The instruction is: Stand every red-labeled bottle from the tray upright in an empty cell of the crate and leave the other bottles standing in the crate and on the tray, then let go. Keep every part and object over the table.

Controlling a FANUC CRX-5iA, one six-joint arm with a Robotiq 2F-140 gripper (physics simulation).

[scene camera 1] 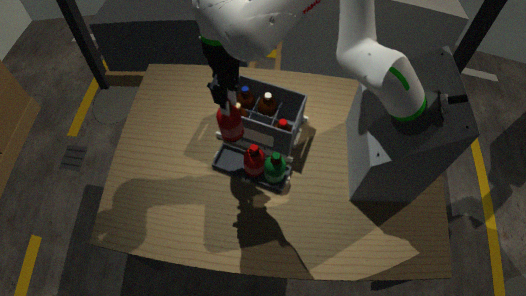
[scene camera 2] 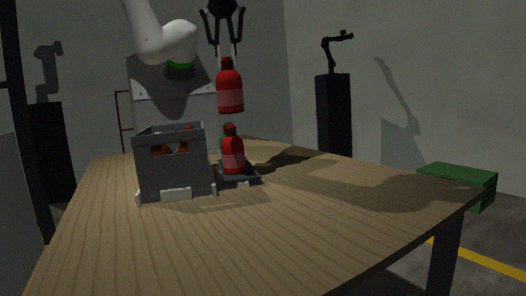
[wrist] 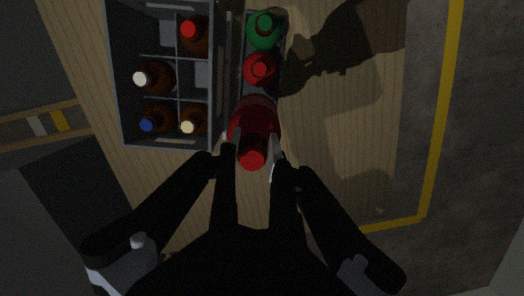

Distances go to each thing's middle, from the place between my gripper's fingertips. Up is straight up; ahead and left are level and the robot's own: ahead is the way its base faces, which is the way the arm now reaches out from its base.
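There is the green bottle point(wrist: 262, 31), and counting from my hand I find it 160 mm behind, 10 mm to the left of it and 240 mm below it.
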